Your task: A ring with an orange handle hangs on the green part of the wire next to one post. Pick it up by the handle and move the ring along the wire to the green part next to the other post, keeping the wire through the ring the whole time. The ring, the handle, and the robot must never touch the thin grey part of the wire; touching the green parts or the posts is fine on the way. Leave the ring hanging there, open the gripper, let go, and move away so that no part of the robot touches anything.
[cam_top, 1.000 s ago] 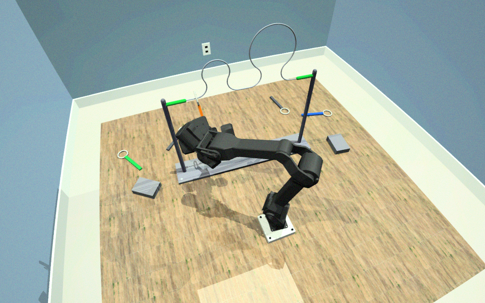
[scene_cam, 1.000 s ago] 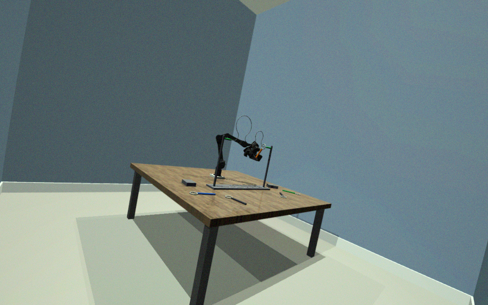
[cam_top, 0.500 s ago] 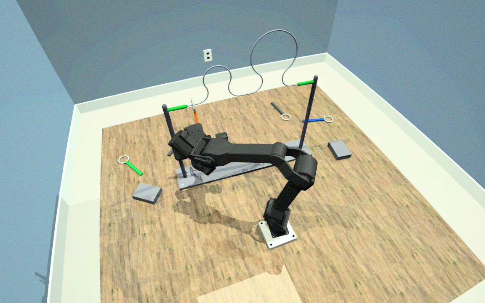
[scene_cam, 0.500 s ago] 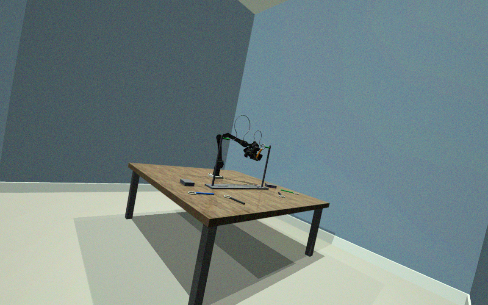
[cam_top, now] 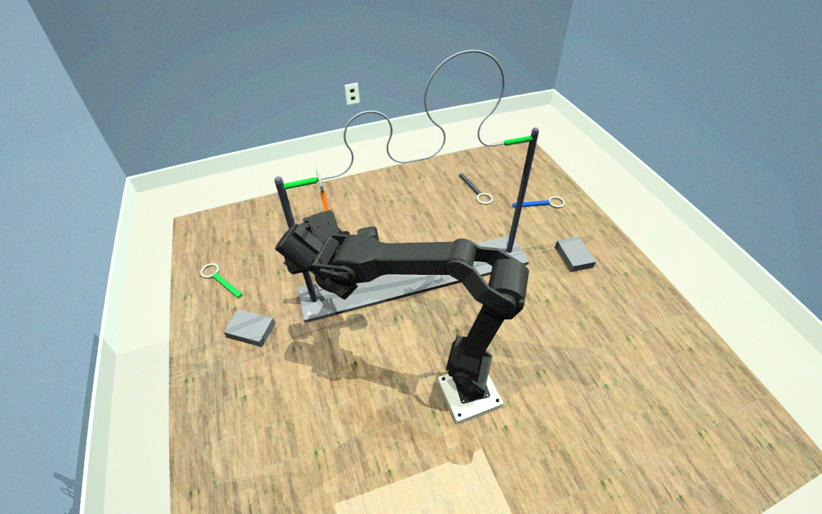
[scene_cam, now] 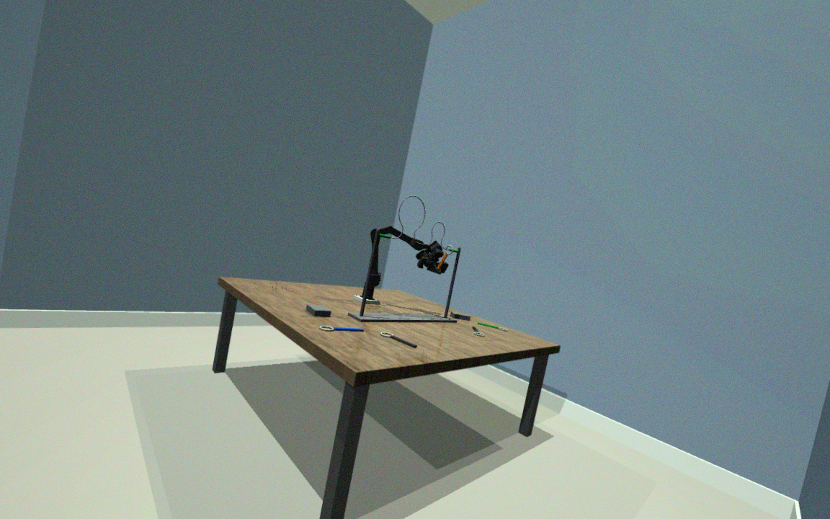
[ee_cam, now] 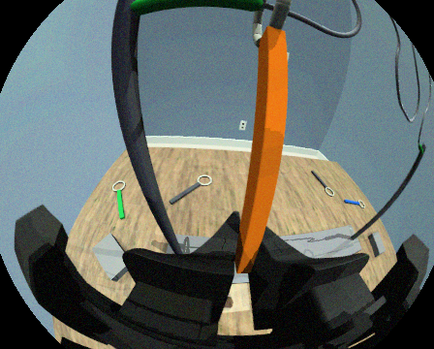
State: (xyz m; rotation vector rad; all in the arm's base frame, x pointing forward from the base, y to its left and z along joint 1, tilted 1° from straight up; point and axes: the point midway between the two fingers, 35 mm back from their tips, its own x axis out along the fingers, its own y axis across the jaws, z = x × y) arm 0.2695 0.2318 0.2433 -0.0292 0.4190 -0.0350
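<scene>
Right now my gripper tip is 1 cm short of the ring with orange handle and 9 cm below it.
</scene>
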